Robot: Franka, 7 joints.
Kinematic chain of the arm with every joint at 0, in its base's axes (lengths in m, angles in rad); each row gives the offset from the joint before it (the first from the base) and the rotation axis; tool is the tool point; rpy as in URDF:
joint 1: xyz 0 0 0.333 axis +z
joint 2: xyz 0 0 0 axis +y
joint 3: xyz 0 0 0.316 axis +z
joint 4: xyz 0.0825 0 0 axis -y
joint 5: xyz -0.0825 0 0.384 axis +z
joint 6: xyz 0 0 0 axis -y
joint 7: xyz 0.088 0 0 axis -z
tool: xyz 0 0 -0.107 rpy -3.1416 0 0
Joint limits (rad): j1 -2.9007..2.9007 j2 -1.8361..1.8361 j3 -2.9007..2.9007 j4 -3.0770..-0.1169 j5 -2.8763..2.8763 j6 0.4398..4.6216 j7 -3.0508..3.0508
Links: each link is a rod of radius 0.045 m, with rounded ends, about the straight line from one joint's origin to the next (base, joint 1, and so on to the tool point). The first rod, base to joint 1, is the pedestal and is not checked.
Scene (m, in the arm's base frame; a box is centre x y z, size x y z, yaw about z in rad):
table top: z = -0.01
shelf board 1: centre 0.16 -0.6 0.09 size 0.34 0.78 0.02 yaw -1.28
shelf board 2: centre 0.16 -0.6 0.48 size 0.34 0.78 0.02 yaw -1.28
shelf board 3: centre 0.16 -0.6 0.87 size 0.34 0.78 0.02 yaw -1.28
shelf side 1: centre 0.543 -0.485 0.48 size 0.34 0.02 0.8 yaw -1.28
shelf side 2: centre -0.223 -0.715 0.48 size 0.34 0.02 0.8 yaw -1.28
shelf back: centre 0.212 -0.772 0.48 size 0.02 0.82 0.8 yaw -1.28
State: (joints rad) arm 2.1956 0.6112 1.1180 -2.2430 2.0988 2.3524 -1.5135
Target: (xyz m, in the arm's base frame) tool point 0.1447 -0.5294 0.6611
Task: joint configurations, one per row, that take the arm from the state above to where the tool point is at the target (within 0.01 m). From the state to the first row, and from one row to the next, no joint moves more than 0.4 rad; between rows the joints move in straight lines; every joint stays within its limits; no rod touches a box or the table.
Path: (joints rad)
1: 2.1257 0.6828 1.2661 -2.1843 1.7327 2.3708 -1.4908
2: 2.0558 0.7544 1.4143 -2.1255 1.3665 2.3892 -1.4680
3: 1.9859 0.8260 1.5624 -2.0668 1.0004 2.4076 -1.4453
4: 1.9160 0.8976 1.7105 -2.0080 0.6342 2.4260 -1.4225
5: 1.8461 0.9692 1.8587 -1.9493 0.2681 2.4443 -1.3998
6: 1.7762 1.0408 2.0068 -1.8906 -0.0981 2.4627 -1.3770
7: 1.7063 1.1124 2.1549 -1.8318 -0.4642 2.4811 -1.3543
8: 1.8770 1.0024 2.1547 -1.8494 -0.0999 2.4310 -1.3770
9: 2.0476 0.8924 2.1544 -1.8670 0.2644 2.3809 -1.3998
10: 2.2182 0.7824 2.1541 -1.8846 0.6288 2.3308 -1.4225
11: 2.3888 0.6724 2.1538 -1.9022 0.9931 2.2807 -1.4453
12: 2.5595 0.5624 2.1535 -1.9197 1.3574 2.2306 -1.4680
13: 2.7301 0.4524 2.1532 -1.9373 1.7217 2.1805 -1.4908
14: 2.9007 0.3425 2.1530 -1.9549 2.0860 2.1304 -1.5135

